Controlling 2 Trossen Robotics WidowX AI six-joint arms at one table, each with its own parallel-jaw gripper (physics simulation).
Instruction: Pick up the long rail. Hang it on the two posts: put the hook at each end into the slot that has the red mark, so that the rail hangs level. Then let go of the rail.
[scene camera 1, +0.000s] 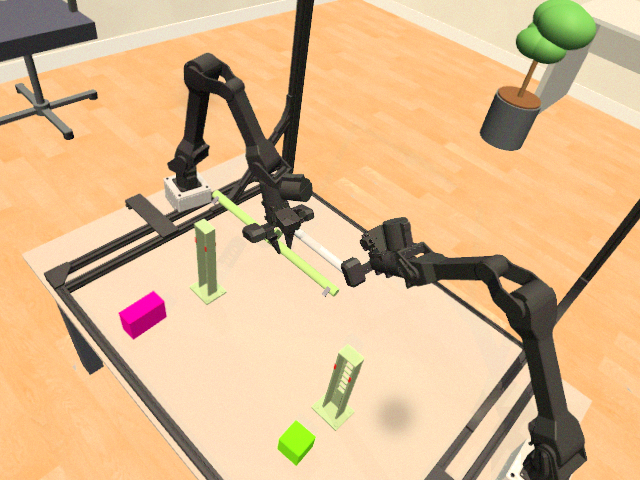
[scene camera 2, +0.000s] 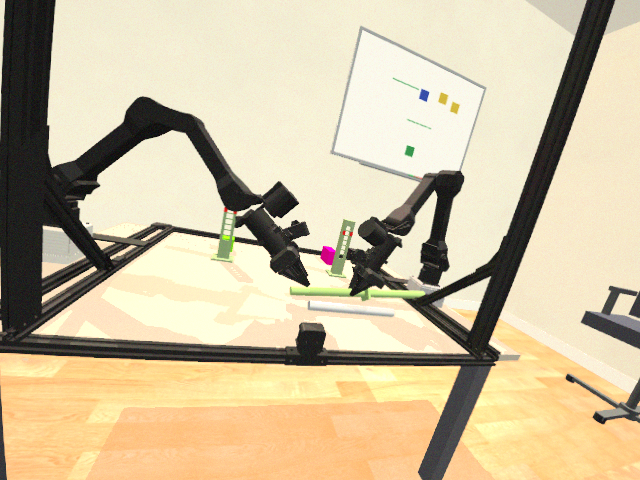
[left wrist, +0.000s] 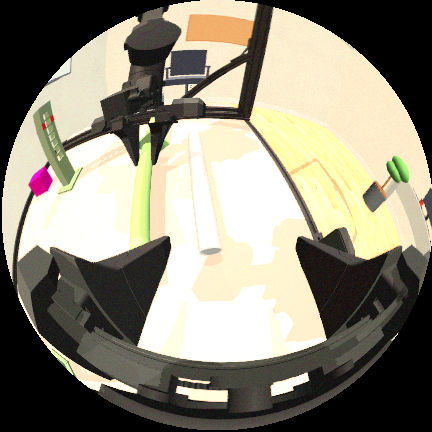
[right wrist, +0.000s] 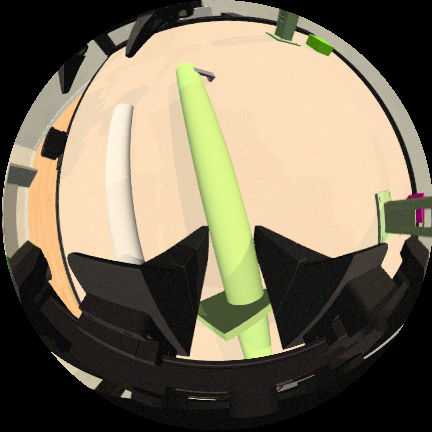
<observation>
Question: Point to a magenta block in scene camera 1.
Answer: At 136, 319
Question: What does the green cube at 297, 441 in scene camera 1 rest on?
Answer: The table.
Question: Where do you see my right gripper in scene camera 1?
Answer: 284, 251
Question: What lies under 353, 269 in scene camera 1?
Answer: My left gripper.
</observation>
